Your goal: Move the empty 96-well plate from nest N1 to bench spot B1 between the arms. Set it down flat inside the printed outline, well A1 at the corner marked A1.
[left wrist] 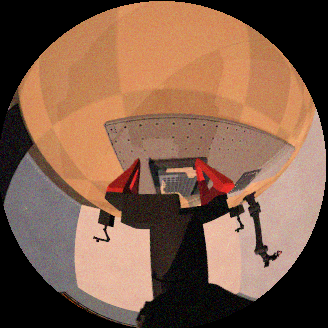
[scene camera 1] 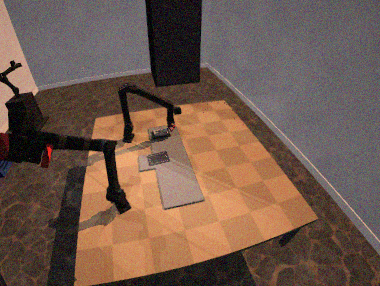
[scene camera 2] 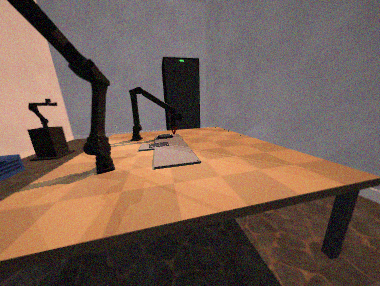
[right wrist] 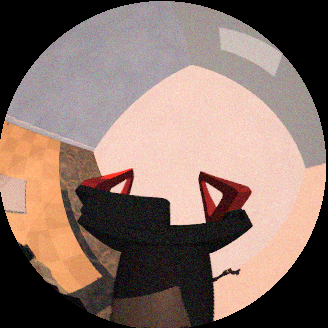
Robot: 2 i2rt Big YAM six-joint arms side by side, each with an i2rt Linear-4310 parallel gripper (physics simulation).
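Frame: origin at the left arm's base, x ahead, y left, z up, level; centimetres.
Where they show: left gripper, between the fingertips: (left wrist: 168, 160) (scene camera 1: 170, 128) (scene camera 2: 173, 133); right gripper, between the fingertips: (scene camera 1: 29, 158) (right wrist: 166, 173); left arm's base, origin of its link: (scene camera 1: 128, 138) (scene camera 2: 136, 139); right arm's base, origin of its link: (left wrist: 248, 194) (scene camera 1: 122, 204) (scene camera 2: 105, 168).
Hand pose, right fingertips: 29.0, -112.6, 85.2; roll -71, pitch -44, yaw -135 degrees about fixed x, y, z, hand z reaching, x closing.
Things, the pixels of their top centre, and the offset from my right fingertips, as dx, dy, dz. "spot": a spot on its surface instead. Level surfaces: height alone.
- 96-well plate, centre of its top: (left wrist: 177, 188) (scene camera 1: 160, 131) (scene camera 2: 165, 134) +1.0, +120.3, -81.3
- dark nest, centre of its top: (left wrist: 177, 186) +1.0, +120.3, -81.7
- printed outline, a spot on its surface: (left wrist: 247, 179) (scene camera 1: 160, 158) (scene camera 2: 161, 144) spot: +7.3, +87.6, -83.7
- grey perforated board, height of its surface: dz -83.9
- checkered wooden table, height of its surface: dz -85.2
The 96-well plate (scene camera 1: 160, 133) (scene camera 2: 165, 136) (left wrist: 176, 186) sits in a dark nest (left wrist: 176, 162) at the far end of the grey board. The printed outline (scene camera 1: 158, 158) (scene camera 2: 159, 145) (left wrist: 247, 179) is a dark rectangle on the board, nearer the cameras in both scene views. The marks A1 and N1 are too small to read. My left gripper (scene camera 1: 171, 128) (scene camera 2: 174, 131) (left wrist: 168, 160) is open, close to the plate and above it, with the plate showing beyond its fingers. My right gripper (scene camera 1: 25, 158) (right wrist: 166, 173) is open and empty, raised away from the board.
The grey perforated board (scene camera 1: 181, 191) (scene camera 2: 175, 159) (left wrist: 142, 142) lies on the checkered wooden table (scene camera 1: 250, 200) (scene camera 2: 260, 180). The right arm's base stands on the table at the left of both scene views. A tall dark cabinet (scene camera 1: 175, 40) (scene camera 2: 181, 95) stands behind the table.
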